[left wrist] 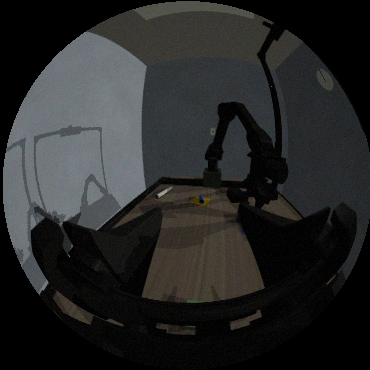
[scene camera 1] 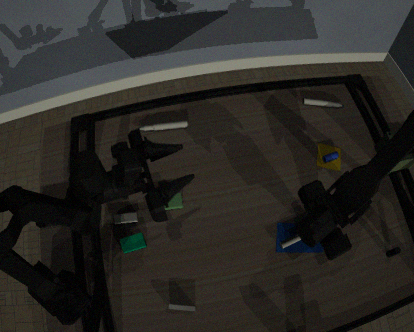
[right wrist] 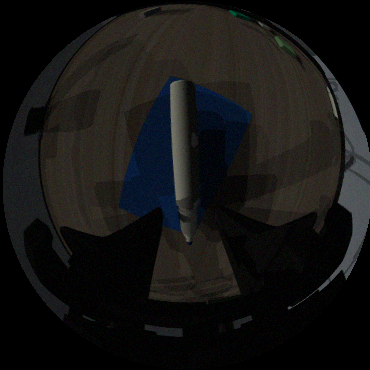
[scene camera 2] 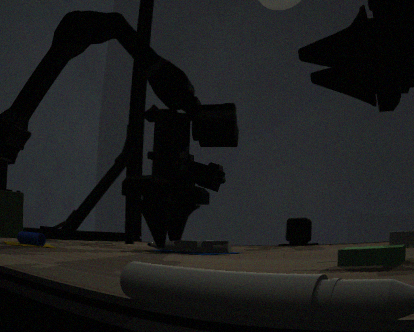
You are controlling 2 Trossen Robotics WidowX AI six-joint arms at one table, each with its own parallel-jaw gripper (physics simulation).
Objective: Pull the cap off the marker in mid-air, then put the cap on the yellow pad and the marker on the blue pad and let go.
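Where they show: left gripper, fingertip midpoint: (left wrist: 200,210) (scene camera 1: 188,160) (scene camera 2: 305,67); right gripper, fingertip midpoint: (right wrist: 187,211) (scene camera 2: 167,247); left arm's base at its link origin: (scene camera 1: 62,297); right arm's base at its link origin: (left wrist: 212,169).
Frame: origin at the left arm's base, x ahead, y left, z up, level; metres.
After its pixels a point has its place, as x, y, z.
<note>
The blue cap (scene camera 1: 331,157) {0.746, -0.262, -0.037} (scene camera 2: 31,238) {0.746, -0.244, -0.043} (left wrist: 201,199) {0.751, -0.262, -0.049} lies on the yellow pad (scene camera 1: 322,149) {0.761, -0.227, -0.053} (left wrist: 206,202) {0.723, -0.269, -0.053}. The uncapped white marker (scene camera 1: 290,242) {0.476, -0.304, -0.036} (right wrist: 184,145) {0.501, -0.312, -0.036} lies on the blue pad (scene camera 1: 281,232) {0.488, -0.270, -0.053} (right wrist: 150,150) {0.491, -0.336, -0.053}, its nib end reaching past the pad's edge in the right wrist view. My right gripper (right wrist: 187,211) {0.547, -0.336, -0.048} (scene camera 2: 167,242) {0.547, -0.336, -0.048} is open, pointing down low at the blue pad, one finger on each side of the marker's nib end, with gaps between. In scene camera 1 its fingers are hidden under the hand. My left gripper (scene camera 1: 187,161) {0.422, -0.041, 0.134} (scene camera 2: 306,66) {0.422, -0.041, 0.134} is open and empty, high above the table.
White pen-like sticks (scene camera 1: 165,126) {0.517, 0.148, -0.038} (scene camera 1: 322,103) {0.899, -0.146, -0.038} lie near the far edge. A teal block (scene camera 1: 133,242) {0.231, -0.019, -0.039}, a light green block (scene camera 1: 175,201) {0.379, -0.023, -0.039} and a grey block (scene camera 1: 126,218) {0.263, 0.039, -0.042} lie near the left arm. A pale block (scene camera 1: 182,307) {0.193, -0.213, -0.032} is at the front, a small black object (scene camera 1: 393,252) {0.620, -0.561, -0.014} at the right.
</note>
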